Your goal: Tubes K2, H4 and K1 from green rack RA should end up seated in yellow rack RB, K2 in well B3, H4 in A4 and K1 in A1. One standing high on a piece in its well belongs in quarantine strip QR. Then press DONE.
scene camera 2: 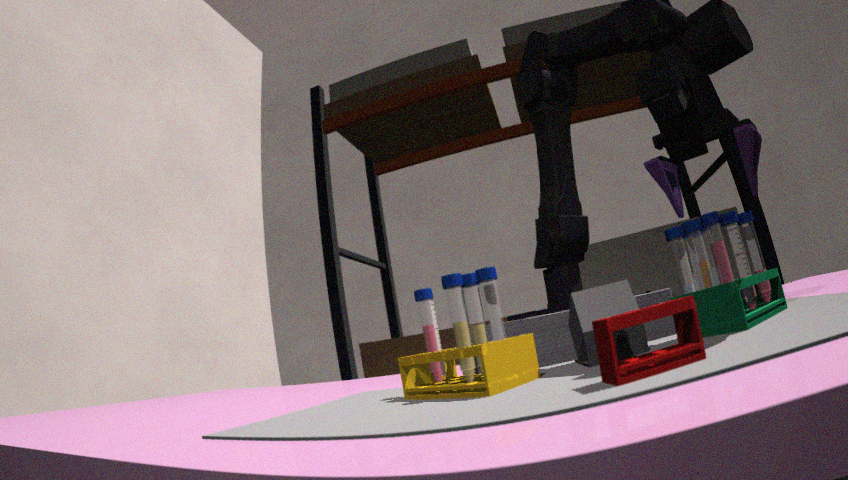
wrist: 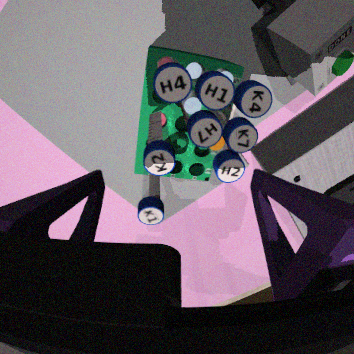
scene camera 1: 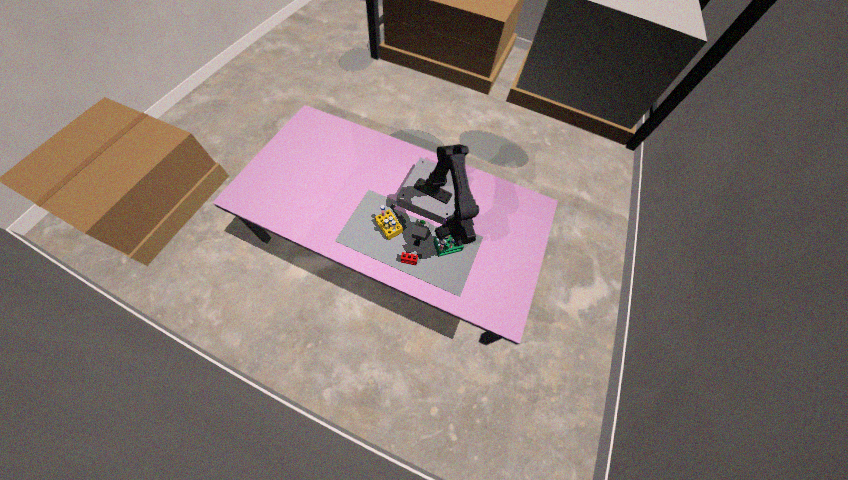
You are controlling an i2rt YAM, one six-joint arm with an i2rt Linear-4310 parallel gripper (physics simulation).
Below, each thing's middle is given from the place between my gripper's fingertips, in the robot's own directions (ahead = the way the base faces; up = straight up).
The tube H4 (wrist: 172, 83) is 7 cm below my hand, 4 cm ahead of it and 3 cm to the right of it. The rest, counted from my hand: grey DONE box (scene camera 2: 588, 305) 17 cm to the right, 9 cm below, 1 cm ahead.
